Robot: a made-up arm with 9 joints. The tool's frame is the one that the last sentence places.
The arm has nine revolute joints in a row. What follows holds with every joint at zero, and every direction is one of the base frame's.
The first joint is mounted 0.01 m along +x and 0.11 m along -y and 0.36 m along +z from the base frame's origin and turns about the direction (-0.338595, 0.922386, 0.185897).
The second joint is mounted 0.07 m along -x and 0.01 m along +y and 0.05 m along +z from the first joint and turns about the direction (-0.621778, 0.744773, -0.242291).
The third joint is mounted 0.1 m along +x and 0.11 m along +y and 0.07 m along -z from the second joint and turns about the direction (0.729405, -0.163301, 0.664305).
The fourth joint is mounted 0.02 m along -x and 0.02 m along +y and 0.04 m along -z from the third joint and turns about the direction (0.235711, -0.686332, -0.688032).
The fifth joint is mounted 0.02 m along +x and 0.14 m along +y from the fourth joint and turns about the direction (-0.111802, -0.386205, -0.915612).
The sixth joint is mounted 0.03 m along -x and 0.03 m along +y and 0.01 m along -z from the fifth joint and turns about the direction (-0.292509, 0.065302, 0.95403).
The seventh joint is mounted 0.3 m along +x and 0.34 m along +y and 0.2 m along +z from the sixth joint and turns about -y.
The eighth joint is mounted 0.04 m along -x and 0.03 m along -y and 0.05 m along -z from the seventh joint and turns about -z.
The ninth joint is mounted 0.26 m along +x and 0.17 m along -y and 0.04 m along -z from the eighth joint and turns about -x.
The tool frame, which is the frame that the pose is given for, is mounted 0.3 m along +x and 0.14 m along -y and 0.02 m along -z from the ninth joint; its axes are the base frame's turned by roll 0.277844, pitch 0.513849 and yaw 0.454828 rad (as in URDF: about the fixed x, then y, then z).
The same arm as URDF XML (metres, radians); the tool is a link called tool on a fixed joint. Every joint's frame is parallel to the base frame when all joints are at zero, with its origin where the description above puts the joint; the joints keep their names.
<robot name="arm">
  <link name="base"/>
  <link name="link1"/>
  <link name="link2"/>
  <link name="link3"/>
  <link name="link4"/>
  <link name="link5"/>
  <link name="link6"/>
  <link name="link7"/>
  <link name="link8"/>
  <link name="link9"/>
  <link name="tool"/>
  <joint name="joint 1" type="continuous">
    <parent link="base"/>
    <child link="link1"/>
    <origin xyz="0.01 -0.11 0.36"/>
    <axis xyz="-0.338595 0.922386 0.185897"/>
  </joint>
  <joint name="joint 2" type="continuous">
    <parent link="link1"/>
    <child link="link2"/>
    <origin xyz="-0.07 0.01 0.05"/>
    <axis xyz="-0.621778 0.744773 -0.242291"/>
  </joint>
  <joint name="joint 3" type="continuous">
    <parent link="link2"/>
    <child link="link3"/>
    <origin xyz="0.1 0.11 -0.07"/>
    <axis xyz="0.729405 -0.163301 0.664305"/>
  </joint>
  <joint name="joint 4" type="continuous">
    <parent link="link3"/>
    <child link="link4"/>
    <origin xyz="-0.02 0.02 -0.04"/>
    <axis xyz="0.235711 -0.686332 -0.688032"/>
  </joint>
  <joint name="joint 5" type="continuous">
    <parent link="link4"/>
    <child link="link5"/>
    <origin xyz="0.02 0.14 0"/>
    <axis xyz="-0.111802 -0.386205 -0.915612"/>
  </joint>
  <joint name="joint 6" type="continuous">
    <parent link="link5"/>
    <child link="link6"/>
    <origin xyz="-0.03 0.03 -0.01"/>
    <axis xyz="-0.292509 0.065302 0.95403"/>
  </joint>
  <joint name="joint 7" type="continuous">
    <parent link="link6"/>
    <child link="link7"/>
    <origin xyz="0.3 0.34 0.2"/>
    <axis xyz="0 -1 0"/>
  </joint>
  <joint name="joint 8" type="continuous">
    <parent link="link7"/>
    <child link="link8"/>
    <origin xyz="-0.04 -0.03 -0.05"/>
    <axis xyz="0 0 -1"/>
  </joint>
  <joint name="joint 9" type="continuous">
    <parent link="link8"/>
    <child link="link9"/>
    <origin xyz="0.26 -0.17 -0.04"/>
    <axis xyz="-1 0 0"/>
  </joint>
  <joint name="tool_joint" type="fixed">
    <parent link="link9"/>
    <child link="tool"/>
    <origin xyz="0.3 -0.14 -0.02" rpy="0.2778 0.5138 0.4548"/>
  </joint>
</robot>

